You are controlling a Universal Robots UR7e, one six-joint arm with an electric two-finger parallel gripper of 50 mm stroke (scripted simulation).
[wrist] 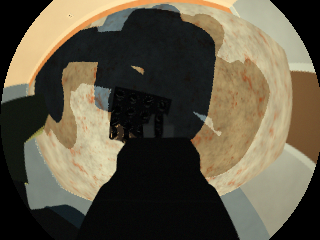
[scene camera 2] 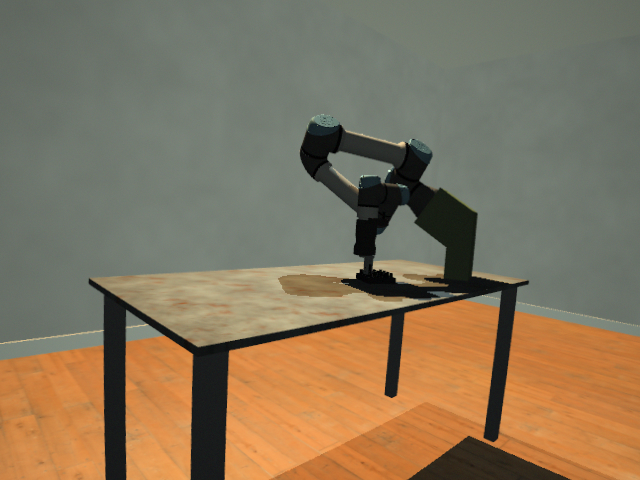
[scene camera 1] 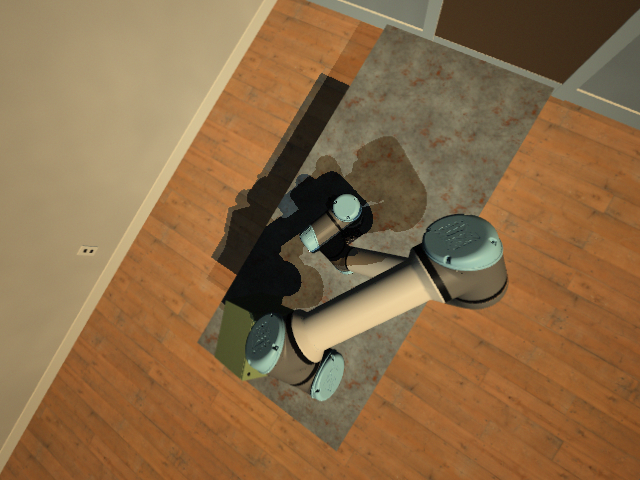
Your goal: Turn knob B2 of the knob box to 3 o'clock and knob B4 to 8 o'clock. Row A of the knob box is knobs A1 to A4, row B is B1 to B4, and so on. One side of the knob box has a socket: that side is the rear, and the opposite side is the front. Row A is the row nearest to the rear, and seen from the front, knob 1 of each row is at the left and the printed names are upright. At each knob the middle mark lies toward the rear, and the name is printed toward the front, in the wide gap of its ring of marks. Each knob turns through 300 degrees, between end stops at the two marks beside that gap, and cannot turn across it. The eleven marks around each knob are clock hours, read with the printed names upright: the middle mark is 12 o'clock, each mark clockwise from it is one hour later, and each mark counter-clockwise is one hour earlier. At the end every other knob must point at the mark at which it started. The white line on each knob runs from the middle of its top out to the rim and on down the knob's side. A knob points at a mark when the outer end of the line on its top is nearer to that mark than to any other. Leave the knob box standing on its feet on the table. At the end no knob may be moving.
Labels:
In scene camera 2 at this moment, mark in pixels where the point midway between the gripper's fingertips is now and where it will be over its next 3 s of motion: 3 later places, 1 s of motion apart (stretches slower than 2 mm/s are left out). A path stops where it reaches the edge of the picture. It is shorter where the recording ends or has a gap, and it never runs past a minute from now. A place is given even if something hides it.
The gripper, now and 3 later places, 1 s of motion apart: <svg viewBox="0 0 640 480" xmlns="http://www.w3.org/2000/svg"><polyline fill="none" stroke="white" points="367,273 368,264 368,256 370,232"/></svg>

